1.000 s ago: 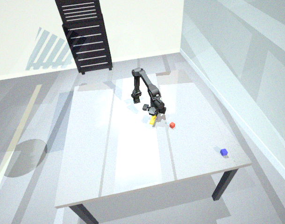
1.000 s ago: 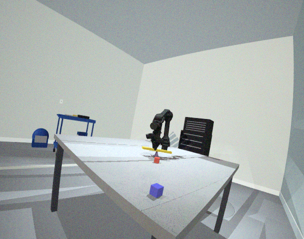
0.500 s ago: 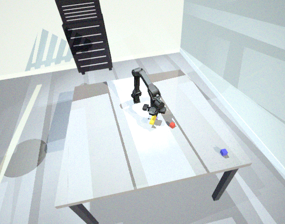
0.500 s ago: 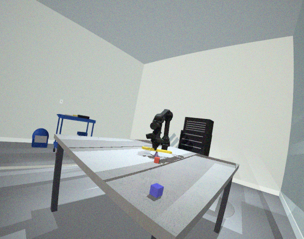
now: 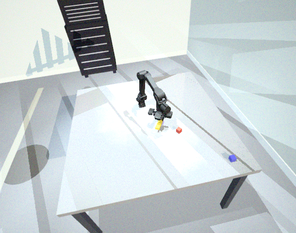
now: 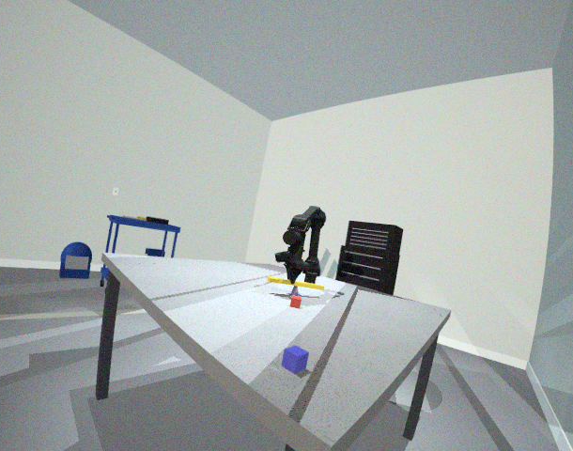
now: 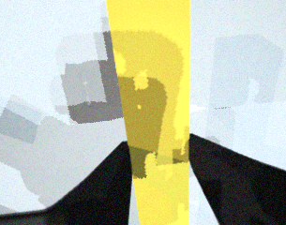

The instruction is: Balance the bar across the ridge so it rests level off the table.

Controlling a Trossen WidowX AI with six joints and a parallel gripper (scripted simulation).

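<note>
Now: the yellow bar 30 mm behind my gripper tip and 10 mm to the left of it. Round my gripper tip: blue cube 440 mm ahead, 390 mm to the left, 40 mm below; then red cube 110 mm ahead, 120 mm to the left, 40 mm below.
</note>
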